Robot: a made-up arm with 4 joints. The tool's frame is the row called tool.
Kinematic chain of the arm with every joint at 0, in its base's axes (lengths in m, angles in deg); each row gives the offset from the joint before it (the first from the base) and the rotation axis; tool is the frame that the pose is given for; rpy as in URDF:
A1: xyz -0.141 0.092 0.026 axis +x
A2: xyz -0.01 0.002 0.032 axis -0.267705 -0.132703 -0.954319
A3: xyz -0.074 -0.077 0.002 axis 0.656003 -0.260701 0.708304
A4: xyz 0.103 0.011 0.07 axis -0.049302 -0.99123 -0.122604
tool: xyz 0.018 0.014 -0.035 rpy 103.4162 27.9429 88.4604
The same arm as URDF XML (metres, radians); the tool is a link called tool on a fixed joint. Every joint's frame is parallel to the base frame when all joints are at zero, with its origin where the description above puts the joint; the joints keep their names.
<robot name="arm">
<link name="base"/>
<link name="link1"/>
<link name="link2"/>
<link name="link3"/>
<link name="link4"/>
<link name="tool"/>
<joint name="A1" type="continuous"><parent link="base"/><child link="link1"/><origin xyz="-0.141 0.092 0.026" rpy="0 0 0"/><axis xyz="1 0 0"/></joint>
<joint name="A2" type="continuous"><parent link="link1"/><child link="link2"/><origin xyz="-0.01 0.002 0.032" rpy="0 0 0"/><axis xyz="-0.267705 -0.132703 -0.954319"/></joint>
<joint name="A3" type="continuous"><parent link="link2"/><child link="link3"/><origin xyz="-0.074 -0.077 0.002" rpy="0 0 0"/><axis xyz="0.656003 -0.260701 0.708304"/></joint>
<joint name="A4" type="continuous"><parent link="link3"/><child link="link4"/><origin xyz="0.103 0.011 0.07" rpy="0 0 0"/><axis xyz="-0.049302 -0.99123 -0.122604"/></joint>
<joint name="tool_fixed" type="fixed"><parent link="link4"/><child link="tool"/><origin xyz="0.018 0.014 -0.035" rpy="1.805 0.4877 1.5439"/></joint>
</robot>

